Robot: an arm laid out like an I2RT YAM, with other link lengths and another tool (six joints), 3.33 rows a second.
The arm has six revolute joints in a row. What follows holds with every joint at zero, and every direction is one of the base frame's. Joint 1 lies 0.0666 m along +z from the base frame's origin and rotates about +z. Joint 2 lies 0.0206 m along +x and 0.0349 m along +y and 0.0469 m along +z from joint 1 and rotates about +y. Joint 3 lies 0.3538 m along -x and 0.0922 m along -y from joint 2 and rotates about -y. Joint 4 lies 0.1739 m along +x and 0.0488 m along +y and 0.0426 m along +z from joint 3 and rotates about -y. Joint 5 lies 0.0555 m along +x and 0.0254 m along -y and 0.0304 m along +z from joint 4 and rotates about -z. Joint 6 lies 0.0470 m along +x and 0.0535 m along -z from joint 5 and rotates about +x. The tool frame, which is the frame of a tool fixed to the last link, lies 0.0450 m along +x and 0.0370 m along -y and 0.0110 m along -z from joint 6; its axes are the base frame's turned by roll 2.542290, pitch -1.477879 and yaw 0.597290 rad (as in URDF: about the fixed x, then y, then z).
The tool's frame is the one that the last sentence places.
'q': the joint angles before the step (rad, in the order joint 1, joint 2, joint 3, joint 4, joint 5, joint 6). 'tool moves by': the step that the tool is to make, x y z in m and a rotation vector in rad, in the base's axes. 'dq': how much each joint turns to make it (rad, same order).
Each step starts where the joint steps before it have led.
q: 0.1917 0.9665 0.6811 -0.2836 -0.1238 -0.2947
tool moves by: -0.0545 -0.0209 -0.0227 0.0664 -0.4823 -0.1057
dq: -0.0008 -0.3504 -0.3599 0.4966 0.1068 0.0084
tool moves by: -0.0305 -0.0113 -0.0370 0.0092 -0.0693 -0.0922
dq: -0.0482 -0.1601 -0.1525 0.0623 0.0441 -0.0004
